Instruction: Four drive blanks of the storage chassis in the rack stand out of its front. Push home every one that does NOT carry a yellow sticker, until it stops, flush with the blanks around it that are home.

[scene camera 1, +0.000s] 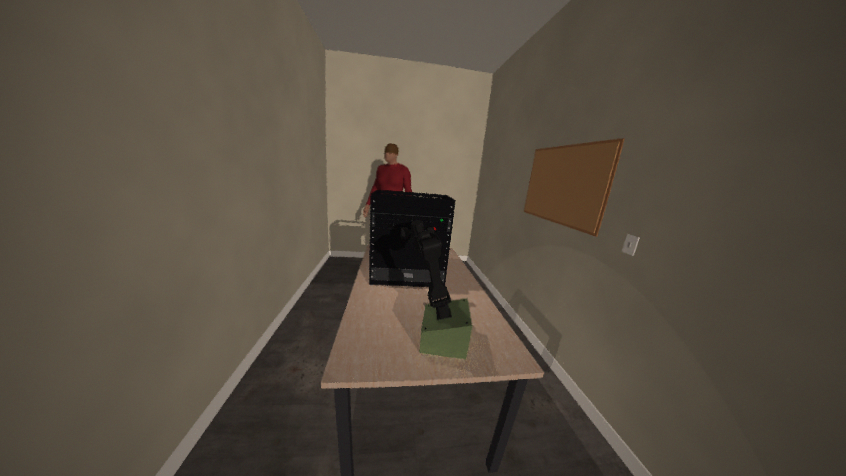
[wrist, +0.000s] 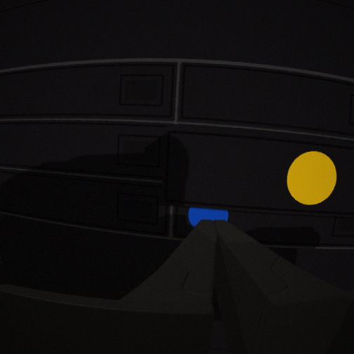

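Pixels of known places: arm's base, link origin: (scene camera 1: 443, 314).
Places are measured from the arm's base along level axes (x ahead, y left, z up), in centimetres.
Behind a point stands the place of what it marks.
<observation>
The black rack (scene camera 1: 372, 248) {y 42.6, x 45.3, z 12.4 cm} holds the dark storage chassis, whose blanks are too dark to tell apart in the scene view. In the wrist view, a blank with a yellow sticker (wrist: 240, 170) stands out on the right. Below it, a blank with a blue sticker (wrist: 250, 222) is partly hidden by it and by the fingers; it looks about level with the lower left blank (wrist: 95, 205). The upper left blank (wrist: 90, 92), middle left blank (wrist: 95, 145) and upper right blank (wrist: 265, 97) look flush. My gripper (wrist: 210, 231) is shut and empty, its tips before the blue sticker; contact cannot be told.
The arm's green base block (scene camera 1: 445, 342) {y -0.6, x -10.6, z -6.3 cm} stands on the wooden table (scene camera 1: 366, 349) {y 32.5, x -10.0, z -13.7 cm} in front of the rack. A small red light and a green light show at the rack's upper right. A person in red (scene camera 1: 392, 177) stands behind the rack. A cork board (scene camera 1: 573, 186) hangs on the right wall.
</observation>
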